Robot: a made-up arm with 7 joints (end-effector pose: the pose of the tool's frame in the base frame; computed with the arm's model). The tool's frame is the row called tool. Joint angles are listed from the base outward.
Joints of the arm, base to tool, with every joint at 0 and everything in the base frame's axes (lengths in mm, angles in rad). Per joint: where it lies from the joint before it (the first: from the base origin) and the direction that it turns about. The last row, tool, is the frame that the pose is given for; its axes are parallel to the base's.
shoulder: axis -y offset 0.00 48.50 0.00
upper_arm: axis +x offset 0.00 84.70 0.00
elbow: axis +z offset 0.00 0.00 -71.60
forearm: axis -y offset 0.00 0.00 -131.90
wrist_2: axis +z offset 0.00 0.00 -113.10
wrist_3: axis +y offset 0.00 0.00 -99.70
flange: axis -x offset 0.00 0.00 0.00
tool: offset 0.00 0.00 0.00
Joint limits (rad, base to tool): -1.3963..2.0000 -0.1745..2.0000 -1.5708..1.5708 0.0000..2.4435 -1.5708..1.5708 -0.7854..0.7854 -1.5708..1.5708
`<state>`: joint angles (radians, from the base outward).
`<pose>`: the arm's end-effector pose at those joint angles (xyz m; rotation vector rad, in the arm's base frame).
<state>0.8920 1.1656 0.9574 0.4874 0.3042 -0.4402 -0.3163</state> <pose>0.0979 0.5251 -0.0052 1.2573 -2.0498 1.6846</pose>
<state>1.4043 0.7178 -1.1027 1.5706 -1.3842 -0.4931 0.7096</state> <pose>0.2903 0.1240 0.0486 -1.8070 0.3669 2.4549</pose>
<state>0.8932 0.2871 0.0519 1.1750 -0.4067 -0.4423 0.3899</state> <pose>0.3340 0.2238 -0.0171 0.5715 -2.1854 -0.8607</pose>
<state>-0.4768 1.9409 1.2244 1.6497 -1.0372 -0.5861 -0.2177</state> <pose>0.1804 0.2351 0.1922 -1.8162 0.7898 1.7308</pose>
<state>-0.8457 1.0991 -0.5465 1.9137 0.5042 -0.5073 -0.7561</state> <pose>-0.0008 0.2034 -0.2294 0.0791 -1.1289 -0.1555</pose>
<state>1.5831 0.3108 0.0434 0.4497 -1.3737 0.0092 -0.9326</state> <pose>0.3738 0.2579 0.0970 2.2300 -1.8046 0.1078</pose>
